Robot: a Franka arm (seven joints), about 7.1 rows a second.
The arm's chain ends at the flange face. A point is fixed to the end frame.
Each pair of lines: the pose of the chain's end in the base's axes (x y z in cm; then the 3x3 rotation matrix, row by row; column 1 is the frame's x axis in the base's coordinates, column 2 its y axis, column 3 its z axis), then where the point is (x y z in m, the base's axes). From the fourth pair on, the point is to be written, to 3 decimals.
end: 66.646 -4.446 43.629; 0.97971 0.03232 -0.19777; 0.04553 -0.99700 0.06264; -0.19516 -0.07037 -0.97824
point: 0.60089 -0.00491 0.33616
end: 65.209 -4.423 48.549; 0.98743 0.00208 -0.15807; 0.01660 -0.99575 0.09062; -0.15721 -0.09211 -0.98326
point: 0.59173 -0.00031 0.38391
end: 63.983 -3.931 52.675; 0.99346 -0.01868 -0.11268; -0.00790 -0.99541 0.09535; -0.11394 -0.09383 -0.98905
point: 0.58508 0.00618 0.42272
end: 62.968 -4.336 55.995; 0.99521 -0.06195 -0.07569; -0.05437 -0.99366 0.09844; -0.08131 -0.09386 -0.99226
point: 0.581 0.004 0.454
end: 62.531 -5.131 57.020; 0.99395 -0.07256 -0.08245; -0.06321 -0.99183 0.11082; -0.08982 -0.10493 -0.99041
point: 0.576 -0.002 0.465
